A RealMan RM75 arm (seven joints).
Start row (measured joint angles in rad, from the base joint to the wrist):
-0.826, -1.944, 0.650, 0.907, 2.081, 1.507, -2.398
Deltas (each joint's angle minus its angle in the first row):
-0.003, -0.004, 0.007, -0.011, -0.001, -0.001, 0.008
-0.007, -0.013, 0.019, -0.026, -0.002, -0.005, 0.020
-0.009, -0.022, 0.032, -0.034, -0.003, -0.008, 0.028
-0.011, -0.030, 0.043, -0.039, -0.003, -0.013, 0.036
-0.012, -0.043, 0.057, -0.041, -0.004, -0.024, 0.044
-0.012, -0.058, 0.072, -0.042, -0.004, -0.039, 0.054
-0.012, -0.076, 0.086, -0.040, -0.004, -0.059, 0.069
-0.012, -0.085, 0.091, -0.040, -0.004, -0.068, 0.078
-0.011, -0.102, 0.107, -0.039, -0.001, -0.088, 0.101
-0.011, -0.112, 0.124, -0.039, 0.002, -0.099, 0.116
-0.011, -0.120, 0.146, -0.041, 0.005, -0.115, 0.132
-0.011, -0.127, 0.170, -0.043, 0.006, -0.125, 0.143
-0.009, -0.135, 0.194, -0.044, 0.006, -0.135, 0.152
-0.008, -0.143, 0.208, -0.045, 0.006, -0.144, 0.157
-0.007, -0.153, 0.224, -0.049, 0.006, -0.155, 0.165
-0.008, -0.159, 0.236, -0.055, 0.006, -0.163, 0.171
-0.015, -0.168, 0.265, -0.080, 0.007, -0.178, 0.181
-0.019, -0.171, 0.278, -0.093, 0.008, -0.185, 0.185
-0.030, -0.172, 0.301, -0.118, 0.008, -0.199, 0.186
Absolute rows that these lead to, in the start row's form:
-0.829, -1.948, 0.657, 0.896, 2.080, 1.506, -2.390
-0.833, -1.957, 0.669, 0.881, 2.079, 1.502, -2.378
-0.835, -1.966, 0.682, 0.873, 2.078, 1.499, -2.370
-0.837, -1.974, 0.693, 0.868, 2.078, 1.494, -2.362
-0.838, -1.987, 0.707, 0.866, 2.077, 1.483, -2.354
-0.838, -2.002, 0.722, 0.865, 2.077, 1.468, -2.344
-0.838, -2.020, 0.736, 0.867, 2.077, 1.448, -2.329
-0.838, -2.029, 0.741, 0.867, 2.077, 1.439, -2.320
-0.837, -2.046, 0.757, 0.868, 2.080, 1.419, -2.297
-0.837, -2.056, 0.774, 0.868, 2.083, 1.408, -2.282
-0.837, -2.064, 0.796, 0.866, 2.086, 1.392, -2.266
-0.837, -2.071, 0.820, 0.864, 2.087, 1.382, -2.255
-0.835, -2.079, 0.844, 0.863, 2.087, 1.372, -2.246
-0.834, -2.087, 0.858, 0.862, 2.087, 1.363, -2.241
-0.833, -2.097, 0.874, 0.858, 2.087, 1.352, -2.233
-0.834, -2.103, 0.886, 0.852, 2.087, 1.344, -2.227
-0.841, -2.112, 0.915, 0.827, 2.088, 1.329, -2.217
-0.845, -2.115, 0.928, 0.814, 2.089, 1.322, -2.213
-0.856, -2.116, 0.951, 0.789, 2.089, 1.308, -2.212

